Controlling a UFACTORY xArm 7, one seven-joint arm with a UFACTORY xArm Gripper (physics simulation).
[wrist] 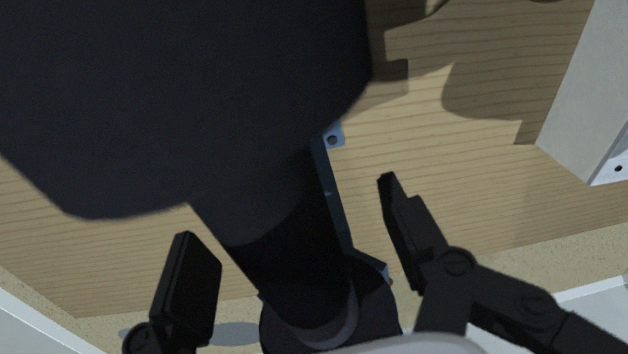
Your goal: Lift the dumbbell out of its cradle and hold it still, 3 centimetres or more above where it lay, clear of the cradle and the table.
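Places are measured from the arm's base along level axes (x up, y back, z right), in centimetres.
Where they show: gripper, between the fingertips: (290, 223).
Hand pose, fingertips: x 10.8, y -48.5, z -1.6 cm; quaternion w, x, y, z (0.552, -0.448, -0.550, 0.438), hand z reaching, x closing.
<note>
Things, the pixels of their top centre, and the offset from my fingertips. "spot": a spot on its surface instead. Level surfaces: height alone.
- dark dumbbell, a spot on its surface: (235, 165) spot: dy -0.1, dx +5.6, dz +7.5 cm
- blue cradle, centre of its top: (287, 215) dy +0.0, dx +0.3, dz +0.9 cm
- wooden table top, height of its surface: dx -21.3 cm
The dark dumbbell (235, 165) fills much of the wrist view. Its near head is very large at the upper left, its handle runs down between the two fingers, and its other head is at the bottom middle. The blue cradle (334, 200) shows as a narrow strip along the right side of the handle, with a small holed tab at its upper end; the rest is hidden by the dumbbell. My gripper (290, 223) is open, with one finger to each side of the handle and visible space between each finger and the handle. Nothing is gripped.
The wooden table top (450, 165) lies below, with shadows on it. A grey metal block (565, 110) stands at the right. The table's edge crosses the lower part of the view, with speckled floor beyond it and pale strips at the lower corners.
</note>
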